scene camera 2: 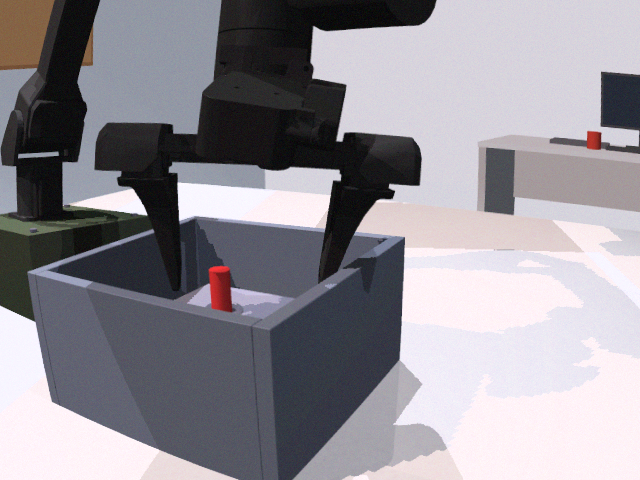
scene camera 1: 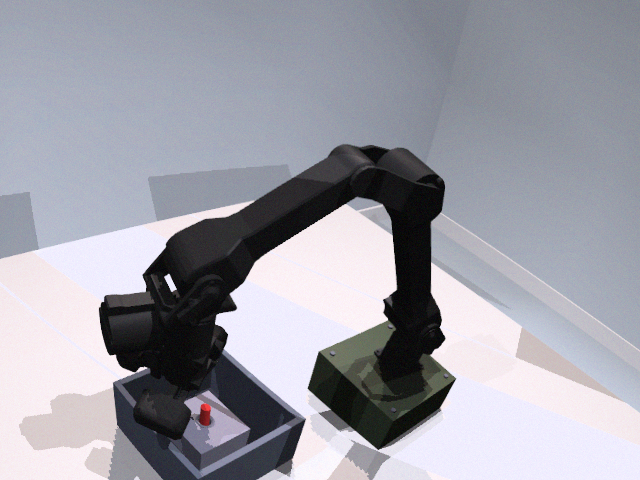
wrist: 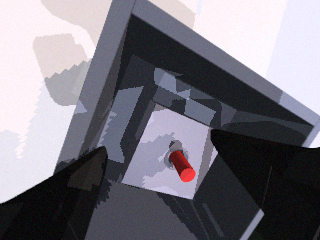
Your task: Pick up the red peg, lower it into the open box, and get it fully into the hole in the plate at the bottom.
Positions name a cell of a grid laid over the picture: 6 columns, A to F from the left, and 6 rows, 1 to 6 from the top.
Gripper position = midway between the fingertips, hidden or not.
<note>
In view: the gripper (scene camera 2: C4), a red peg (scene camera 2: C4) and a light grey plate (scene camera 2: C4).
The light grey plate is seen too in the wrist view (wrist: D4). The gripper is seen too in scene camera 1 (scene camera 1: B6) and in the wrist view (wrist: D4).
</note>
